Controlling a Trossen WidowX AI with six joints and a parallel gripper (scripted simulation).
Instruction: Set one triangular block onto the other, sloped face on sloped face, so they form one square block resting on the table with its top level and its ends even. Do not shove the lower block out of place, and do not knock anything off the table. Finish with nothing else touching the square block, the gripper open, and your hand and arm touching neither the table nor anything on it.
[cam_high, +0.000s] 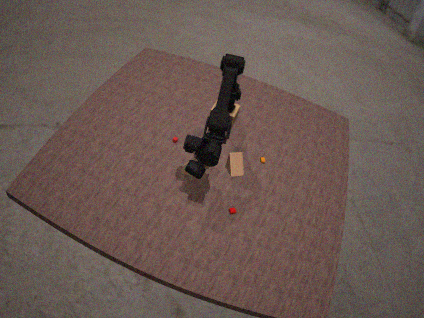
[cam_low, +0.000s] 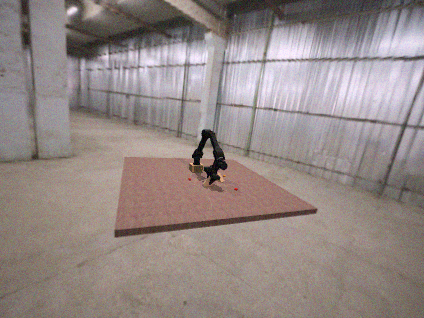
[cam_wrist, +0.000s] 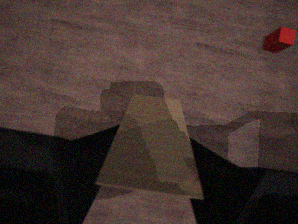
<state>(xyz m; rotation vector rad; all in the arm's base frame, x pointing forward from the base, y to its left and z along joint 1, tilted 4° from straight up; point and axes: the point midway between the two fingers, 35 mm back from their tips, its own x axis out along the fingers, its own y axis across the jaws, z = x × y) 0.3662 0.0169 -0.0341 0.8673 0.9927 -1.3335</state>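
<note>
The small red piece lies 11 cm behind my gripper tip, 13 cm to the right of it and 1 cm below it. The rest, counted from my gripper tip: orange cube (21 cm behind, 22 cm to the left, 1 cm below); tan triangular block (1 cm to the left, 1 cm above).
</note>
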